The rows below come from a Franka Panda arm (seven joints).
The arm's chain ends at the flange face. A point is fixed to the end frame.
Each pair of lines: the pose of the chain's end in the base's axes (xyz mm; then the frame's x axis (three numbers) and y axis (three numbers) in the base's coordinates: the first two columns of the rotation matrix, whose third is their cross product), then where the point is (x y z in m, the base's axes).
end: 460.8 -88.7 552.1 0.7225 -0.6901 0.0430 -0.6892 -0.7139 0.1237
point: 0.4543 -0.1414 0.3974
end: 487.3 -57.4 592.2 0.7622 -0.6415 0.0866 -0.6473 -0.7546 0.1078
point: 0.4909 -0.1129 0.4384
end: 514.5 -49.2 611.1 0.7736 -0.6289 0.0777 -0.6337 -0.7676 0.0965
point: 0.5191 -0.1024 0.4565
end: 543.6 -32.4 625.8 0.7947 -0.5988 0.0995 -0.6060 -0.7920 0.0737
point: 0.5551 -0.0846 0.4712
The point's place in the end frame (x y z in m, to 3 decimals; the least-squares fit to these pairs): 0.025 0.023 0.160
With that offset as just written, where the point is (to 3 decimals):
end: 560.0 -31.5 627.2 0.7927 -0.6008 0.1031 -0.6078 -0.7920 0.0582
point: 0.573 -0.082 0.472
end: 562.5 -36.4 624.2 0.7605 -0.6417 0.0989 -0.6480 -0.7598 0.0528
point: 0.573 -0.087 0.469
